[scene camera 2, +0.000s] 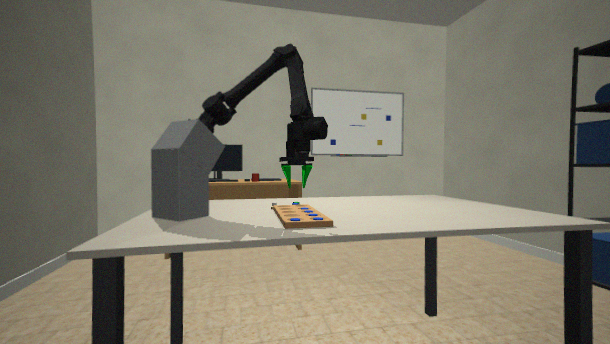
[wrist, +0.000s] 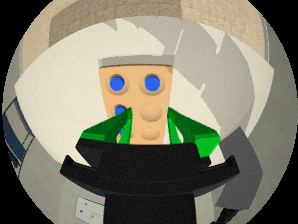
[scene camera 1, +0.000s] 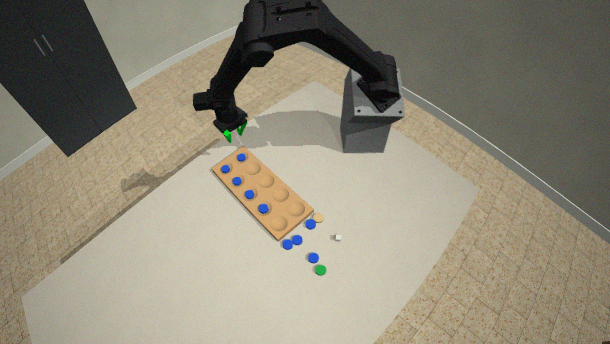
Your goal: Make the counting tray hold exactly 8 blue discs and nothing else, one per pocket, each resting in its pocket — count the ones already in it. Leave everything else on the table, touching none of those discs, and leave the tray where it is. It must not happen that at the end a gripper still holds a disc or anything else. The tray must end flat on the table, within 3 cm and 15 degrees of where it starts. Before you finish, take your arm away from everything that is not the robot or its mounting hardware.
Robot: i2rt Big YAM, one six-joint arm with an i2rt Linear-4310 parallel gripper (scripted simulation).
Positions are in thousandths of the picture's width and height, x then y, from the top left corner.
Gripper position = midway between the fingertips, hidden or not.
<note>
In view: my gripper (wrist: 502, 498) and a wooden counting tray (scene camera 1: 471, 612).
The wooden counting tray is seen too in scene camera 2 (scene camera 2: 466, 618) and in the wrist view (wrist: 502, 484).
</note>
